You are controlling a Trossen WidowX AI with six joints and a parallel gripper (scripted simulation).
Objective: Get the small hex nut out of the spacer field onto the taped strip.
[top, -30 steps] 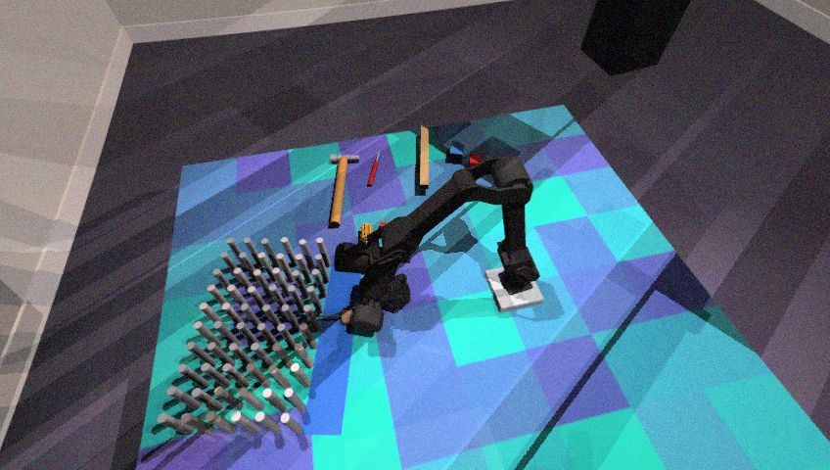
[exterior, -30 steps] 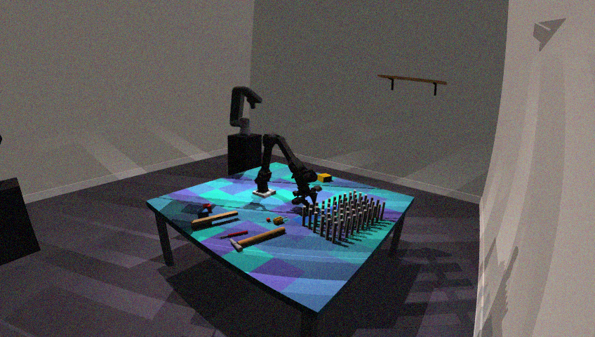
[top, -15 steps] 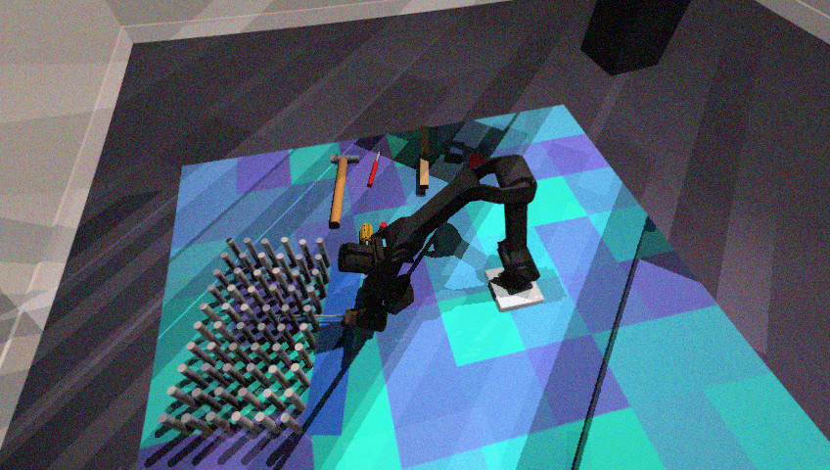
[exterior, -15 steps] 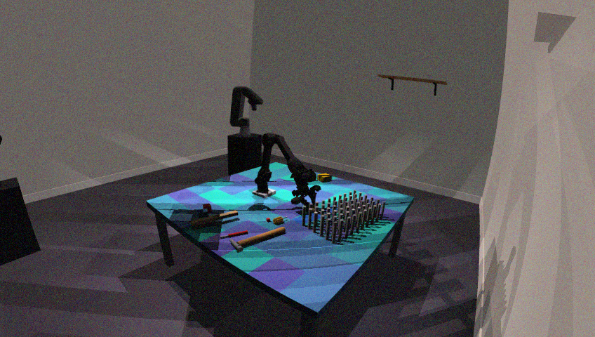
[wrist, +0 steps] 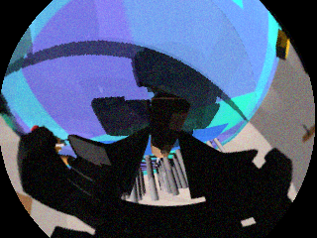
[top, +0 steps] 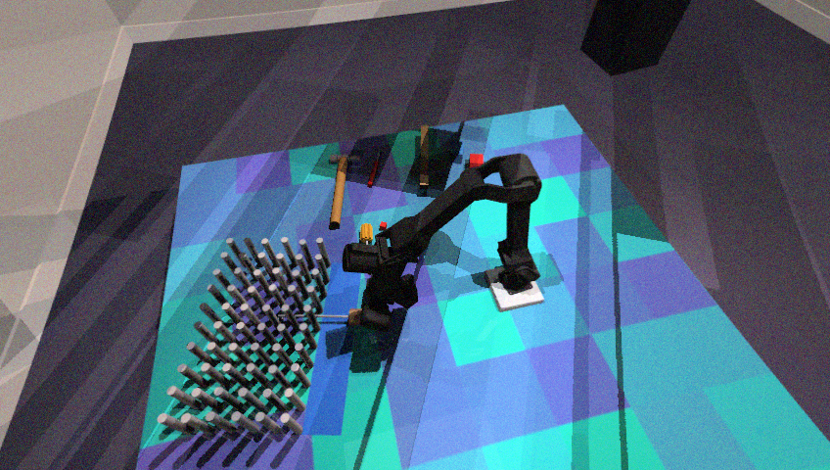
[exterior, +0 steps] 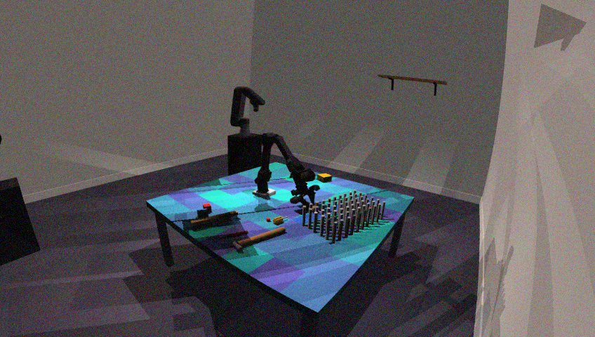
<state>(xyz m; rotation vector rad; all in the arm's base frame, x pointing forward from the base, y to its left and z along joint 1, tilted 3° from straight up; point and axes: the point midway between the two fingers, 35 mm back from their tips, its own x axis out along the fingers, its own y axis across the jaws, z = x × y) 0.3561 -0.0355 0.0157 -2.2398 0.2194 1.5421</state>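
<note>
My gripper tip is now 8 cm short of the blue taped strip, 1 cm to the right of it and 2 cm above it. Round my gripper tip: yellow screwdriver (6 cm behind, 23 cm to the right); then hook tool (10 cm ahead, 4 cm to the right); then red screwdriver (17 cm behind, 51 cm to the right, 1 cm below).
</note>
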